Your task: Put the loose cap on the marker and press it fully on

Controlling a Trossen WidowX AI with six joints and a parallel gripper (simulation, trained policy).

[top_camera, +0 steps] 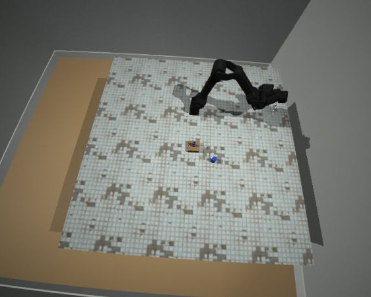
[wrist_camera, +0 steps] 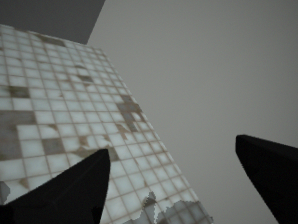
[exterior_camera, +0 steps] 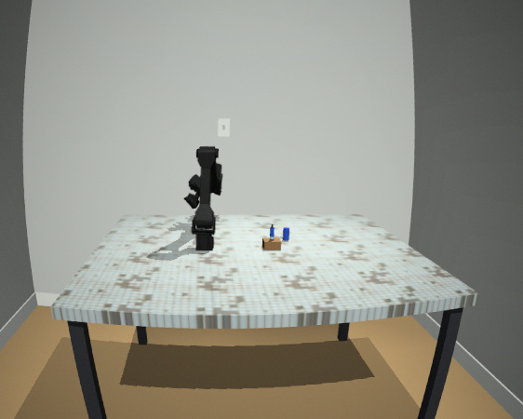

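The blue cap lies 42 cm ahead of my gripper tip, 35 cm to the right of it and 11 cm below it. The rest, counted from my gripper tip: holder block (34 cm ahead, 47 cm to the right, 12 cm below).
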